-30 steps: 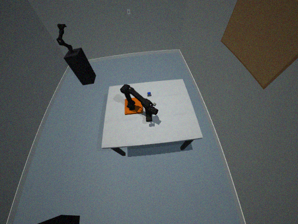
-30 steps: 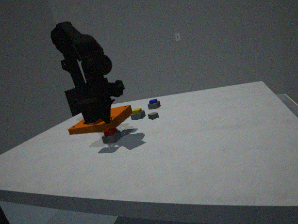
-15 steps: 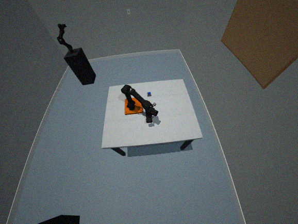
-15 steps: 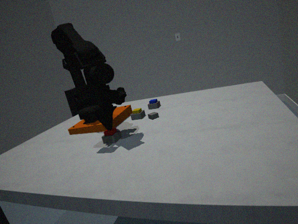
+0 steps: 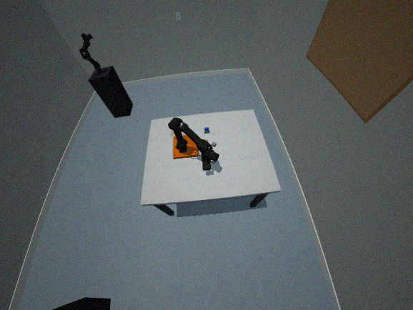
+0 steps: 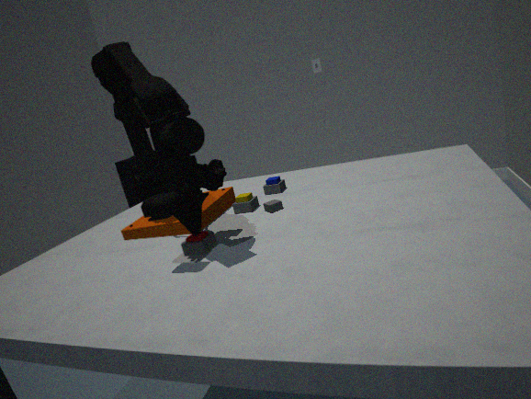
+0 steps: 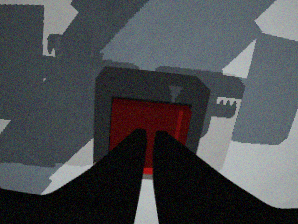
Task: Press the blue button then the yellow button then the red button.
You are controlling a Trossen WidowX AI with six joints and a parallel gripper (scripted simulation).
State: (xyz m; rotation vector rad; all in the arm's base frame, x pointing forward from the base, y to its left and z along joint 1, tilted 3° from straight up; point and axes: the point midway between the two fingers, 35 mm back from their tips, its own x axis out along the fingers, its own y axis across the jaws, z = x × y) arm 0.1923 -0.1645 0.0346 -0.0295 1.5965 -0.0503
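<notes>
The red button is 1 cm below my gripper tip. From my gripper tip the other things lie so: yellow button: 23 cm to the left; then blue button: 37 cm to the left, 4 cm ahead; then small grey block: 20 cm to the left, 8 cm ahead, 2 cm below.
</notes>
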